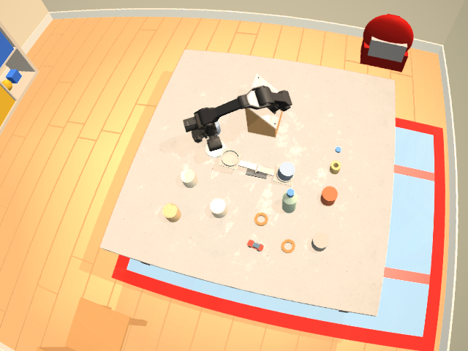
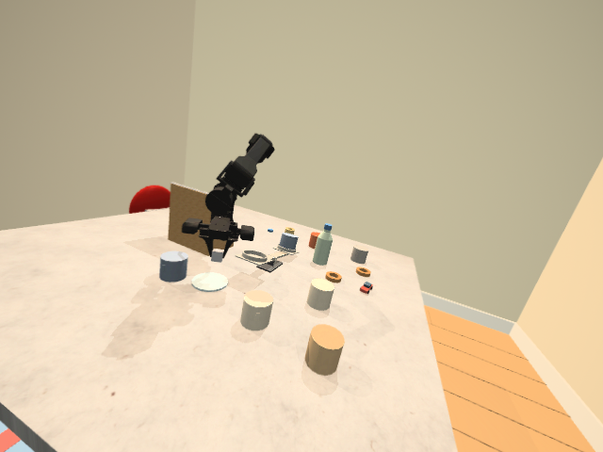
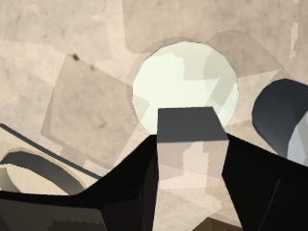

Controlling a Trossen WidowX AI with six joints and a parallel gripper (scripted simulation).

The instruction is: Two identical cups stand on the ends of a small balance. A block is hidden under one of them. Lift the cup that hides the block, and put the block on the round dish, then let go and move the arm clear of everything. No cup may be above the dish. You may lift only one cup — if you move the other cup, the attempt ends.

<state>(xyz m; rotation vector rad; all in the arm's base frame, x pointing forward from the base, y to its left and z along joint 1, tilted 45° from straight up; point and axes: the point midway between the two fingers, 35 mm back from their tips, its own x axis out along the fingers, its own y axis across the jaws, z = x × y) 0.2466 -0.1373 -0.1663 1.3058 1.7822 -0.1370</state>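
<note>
Now: gripper tip 10 mm past the round dish, 10 mm to the left of it and 80 mm above it. From my gripper tip the other things lie so: green bottle: 180 mm ahead, 420 mm to the left, 30 mm above; then balance beam: 50 mm ahead, 230 mm to the left, 50 mm below; then balance: 60 mm ahead, 230 mm to the left, 60 mm below.
</note>
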